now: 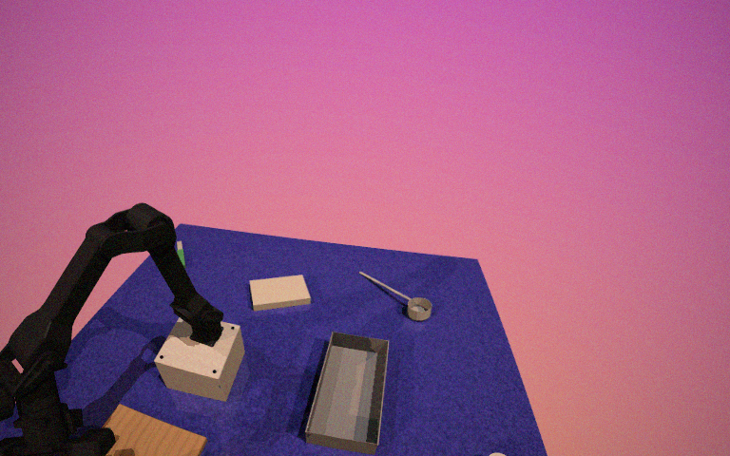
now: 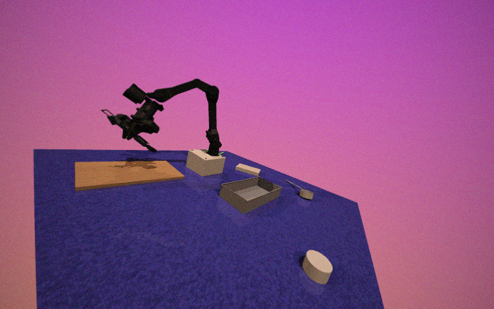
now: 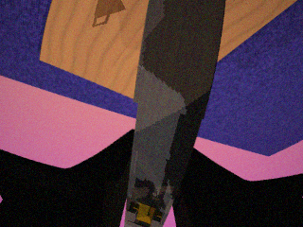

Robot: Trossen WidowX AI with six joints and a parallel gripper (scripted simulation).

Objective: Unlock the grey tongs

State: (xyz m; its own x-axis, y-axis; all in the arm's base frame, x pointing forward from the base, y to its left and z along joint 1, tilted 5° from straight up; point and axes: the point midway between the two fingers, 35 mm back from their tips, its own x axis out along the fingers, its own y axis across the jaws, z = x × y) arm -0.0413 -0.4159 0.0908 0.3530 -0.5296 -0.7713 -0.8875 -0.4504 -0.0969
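The yellow lock lies 40 mm above my gripper tip. Round my gripper tip: wooden board (10 mm behind, 50 mm to the left, 150 mm below); then roasting tin (390 mm ahead, 440 mm to the left, 130 mm below); then beige block (100 mm ahead, 740 mm to the left, 140 mm below).
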